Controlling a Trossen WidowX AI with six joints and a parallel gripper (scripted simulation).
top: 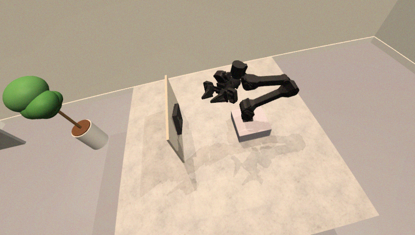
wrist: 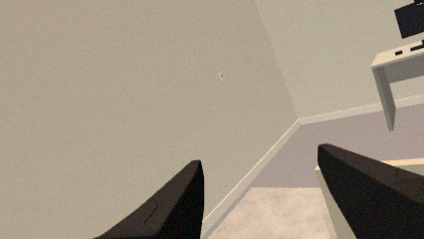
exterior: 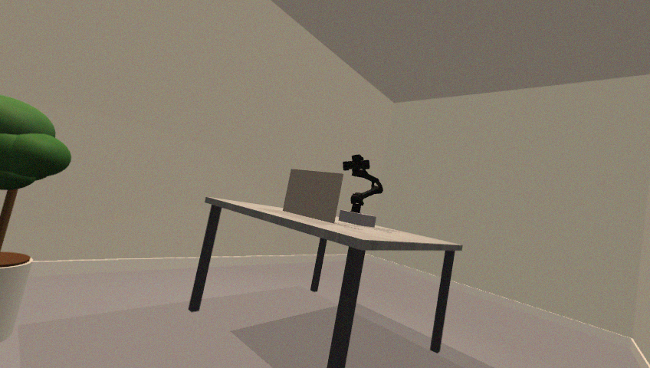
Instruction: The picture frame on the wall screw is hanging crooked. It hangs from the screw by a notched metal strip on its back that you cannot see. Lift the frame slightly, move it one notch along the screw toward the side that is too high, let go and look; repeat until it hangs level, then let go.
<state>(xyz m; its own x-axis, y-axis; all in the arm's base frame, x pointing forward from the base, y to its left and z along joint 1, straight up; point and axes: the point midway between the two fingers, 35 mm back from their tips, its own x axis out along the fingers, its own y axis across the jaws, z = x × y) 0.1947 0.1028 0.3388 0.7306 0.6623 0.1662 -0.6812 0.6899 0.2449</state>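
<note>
My gripper tip is now 21 cm short of the picture frame, 12 cm to the left of it and 27 cm above it. Also, from my gripper tip: wall panel: 23 cm ahead, 13 cm to the right, 28 cm below.
</note>
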